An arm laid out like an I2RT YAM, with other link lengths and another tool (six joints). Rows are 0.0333 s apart.
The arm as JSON. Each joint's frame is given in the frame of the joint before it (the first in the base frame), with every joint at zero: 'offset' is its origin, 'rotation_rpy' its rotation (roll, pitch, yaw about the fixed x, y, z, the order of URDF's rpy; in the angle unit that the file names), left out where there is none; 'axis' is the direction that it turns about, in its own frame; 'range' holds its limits. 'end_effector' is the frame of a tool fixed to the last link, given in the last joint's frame.
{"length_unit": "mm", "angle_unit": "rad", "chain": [
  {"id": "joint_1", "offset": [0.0, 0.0, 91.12], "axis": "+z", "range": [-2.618, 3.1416]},
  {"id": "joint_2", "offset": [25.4, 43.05, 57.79], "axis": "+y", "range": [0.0, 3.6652]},
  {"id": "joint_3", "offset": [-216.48, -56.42, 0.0], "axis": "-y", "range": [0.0, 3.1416]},
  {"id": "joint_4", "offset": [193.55, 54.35, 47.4], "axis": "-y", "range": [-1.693, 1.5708]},
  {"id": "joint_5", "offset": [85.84, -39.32, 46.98], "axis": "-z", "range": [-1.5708, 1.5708]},
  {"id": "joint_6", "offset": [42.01, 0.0, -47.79], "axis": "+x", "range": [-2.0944, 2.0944]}
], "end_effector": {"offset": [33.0, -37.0, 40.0], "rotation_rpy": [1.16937, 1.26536, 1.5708]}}
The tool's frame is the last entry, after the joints.
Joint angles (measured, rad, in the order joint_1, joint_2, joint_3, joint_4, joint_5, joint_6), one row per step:
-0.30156, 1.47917, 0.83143, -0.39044, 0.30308, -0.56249
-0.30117, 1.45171, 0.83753, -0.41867, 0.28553, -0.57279
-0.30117, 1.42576, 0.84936, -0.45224, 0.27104, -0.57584
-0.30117, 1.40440, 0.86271, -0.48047, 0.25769, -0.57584
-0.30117, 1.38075, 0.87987, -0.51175, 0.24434, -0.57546
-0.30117, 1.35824, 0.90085, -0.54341, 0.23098, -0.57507
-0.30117, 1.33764, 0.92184, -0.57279, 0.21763, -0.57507
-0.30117, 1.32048, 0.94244, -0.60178, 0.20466, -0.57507
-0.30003, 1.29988, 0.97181, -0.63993, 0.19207, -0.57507
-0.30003, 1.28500, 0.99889, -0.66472, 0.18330, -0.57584
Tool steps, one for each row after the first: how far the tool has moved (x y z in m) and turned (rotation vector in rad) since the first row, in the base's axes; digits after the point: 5 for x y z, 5 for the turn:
-0.00168, 0.00247, 0.00567, 0.00892, -0.00522, 0.01782
-0.00347, 0.00425, 0.01212, 0.01831, -0.01172, 0.02779
-0.00464, 0.00559, 0.01846, 0.02720, -0.02136, 0.03475
-0.00589, 0.00694, 0.02627, 0.03523, -0.03403, 0.04154
-0.00687, 0.00821, 0.03493, 0.04248, -0.04885, 0.04850
-0.00782, 0.00950, 0.04337, 0.04936, -0.06385, 0.05592
-0.00884, 0.01079, 0.05079, 0.05698, -0.07547, 0.06314
-0.01020, 0.01251, 0.06085, 0.06328, -0.08981, 0.07152
-0.01068, 0.01336, 0.07044, 0.06431, -0.10793, 0.07769

